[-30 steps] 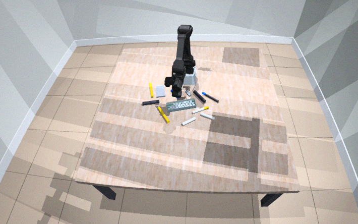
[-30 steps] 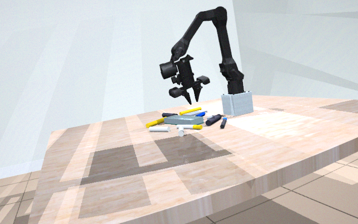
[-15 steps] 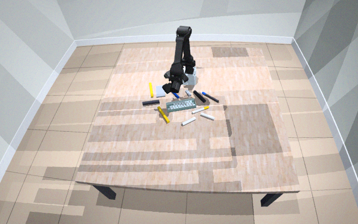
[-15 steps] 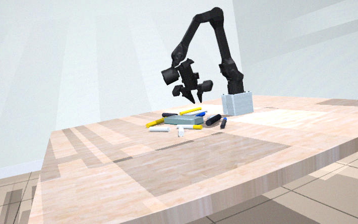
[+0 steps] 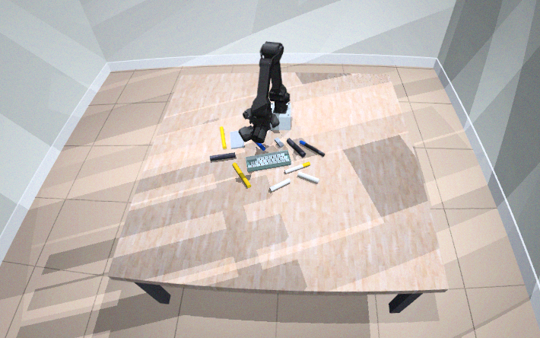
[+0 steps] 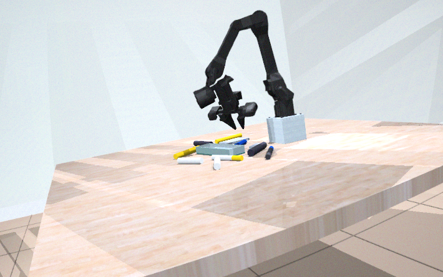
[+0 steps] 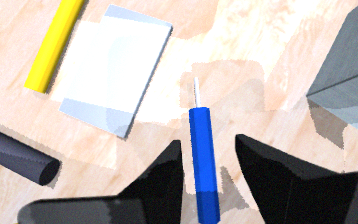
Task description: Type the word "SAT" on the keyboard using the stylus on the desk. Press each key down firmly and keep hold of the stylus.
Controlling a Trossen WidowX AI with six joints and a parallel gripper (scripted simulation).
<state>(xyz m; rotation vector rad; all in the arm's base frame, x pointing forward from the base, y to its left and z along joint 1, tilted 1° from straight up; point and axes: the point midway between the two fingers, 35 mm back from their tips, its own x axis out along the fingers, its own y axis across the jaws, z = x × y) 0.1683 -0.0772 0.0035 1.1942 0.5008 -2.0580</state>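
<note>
Now: the blue stylus 60 mm below my gripper tip, 10 mm to the right of it and 10 mm behind it. The rest, counted from my gripper tip: blue-capped pen (250 mm to the left, 60 mm below, 20 mm behind); then grey pad (100 mm to the right, 60 mm below).
</note>
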